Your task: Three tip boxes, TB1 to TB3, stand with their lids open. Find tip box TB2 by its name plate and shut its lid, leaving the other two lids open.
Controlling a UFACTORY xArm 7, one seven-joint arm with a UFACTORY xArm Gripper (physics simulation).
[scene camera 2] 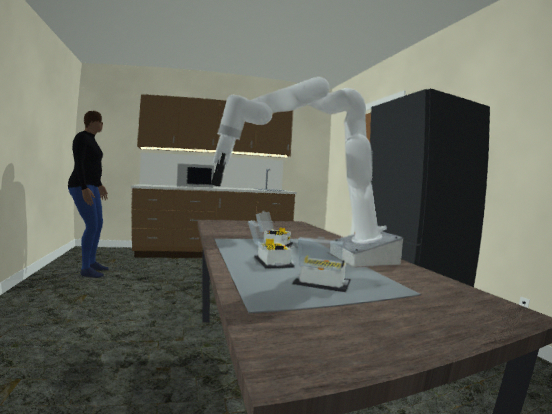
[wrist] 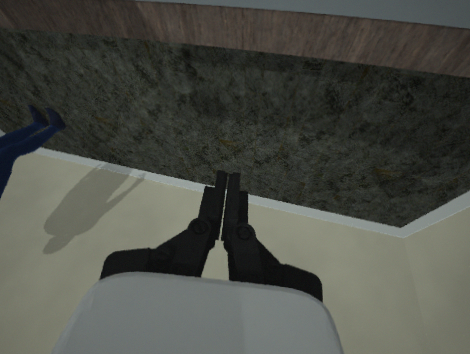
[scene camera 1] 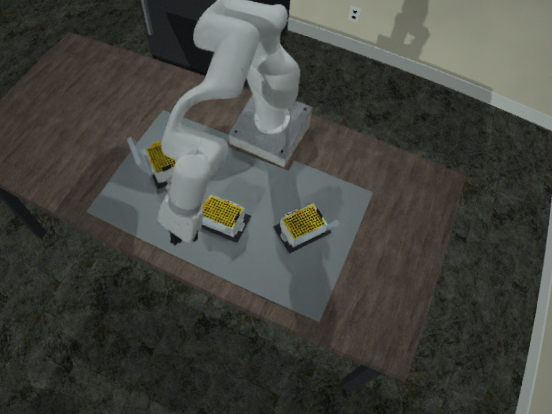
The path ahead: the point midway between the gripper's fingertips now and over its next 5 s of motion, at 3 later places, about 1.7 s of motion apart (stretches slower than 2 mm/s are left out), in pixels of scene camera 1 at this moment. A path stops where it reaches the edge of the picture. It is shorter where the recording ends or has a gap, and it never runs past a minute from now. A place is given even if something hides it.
My gripper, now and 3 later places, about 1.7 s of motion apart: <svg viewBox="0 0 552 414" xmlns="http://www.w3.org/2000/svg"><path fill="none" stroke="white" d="M175 240L198 249L221 213L226 210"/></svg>
